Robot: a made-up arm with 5 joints.
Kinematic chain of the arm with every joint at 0, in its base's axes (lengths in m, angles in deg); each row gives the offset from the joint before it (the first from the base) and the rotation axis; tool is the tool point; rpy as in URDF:
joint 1: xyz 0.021 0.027 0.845 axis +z
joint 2: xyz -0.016 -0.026 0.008 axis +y
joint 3: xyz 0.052 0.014 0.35 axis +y
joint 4: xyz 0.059 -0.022 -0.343 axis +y
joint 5: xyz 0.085 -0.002 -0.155 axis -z
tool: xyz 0.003 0.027 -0.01 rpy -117.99 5.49 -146
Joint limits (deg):
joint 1: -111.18..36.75
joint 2: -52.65..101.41
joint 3: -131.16..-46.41
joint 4: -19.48..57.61
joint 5: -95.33..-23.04
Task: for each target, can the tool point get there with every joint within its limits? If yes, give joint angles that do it. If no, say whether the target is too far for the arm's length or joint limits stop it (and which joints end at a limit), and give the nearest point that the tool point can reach.
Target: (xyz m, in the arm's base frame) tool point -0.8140 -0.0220 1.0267
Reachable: no: joint limits stop it (at a limit: joint 2, joint 3, joint 4, joint 5) | nearest point -0.4588 -0.0012 1.5660 | short by 0.646 m
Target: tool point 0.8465 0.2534 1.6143
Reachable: no: too far | nearest point 0.6297 0.1940 1.4181 | short by 0.298 m
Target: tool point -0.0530 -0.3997 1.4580
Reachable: yes | joints -97.83 -6.20 -116.33 49.25 -46.26
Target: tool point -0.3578 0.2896 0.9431
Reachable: no: joint limits stop it (at a limit: joint 1, joint 2, joint 3, joint 4, joint 5) | nearest point -0.0914 -0.1647 1.1336 | short by 0.560 m
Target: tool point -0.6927 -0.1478 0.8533
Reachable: no: joint limits stop it (at a limit: joint 1, joint 5) | nearest point -0.1642 -0.3526 0.8533 | short by 0.567 m
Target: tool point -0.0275 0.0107 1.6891
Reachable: yes | joints 4.80 -33.12 -122.18 6.59 -35.30
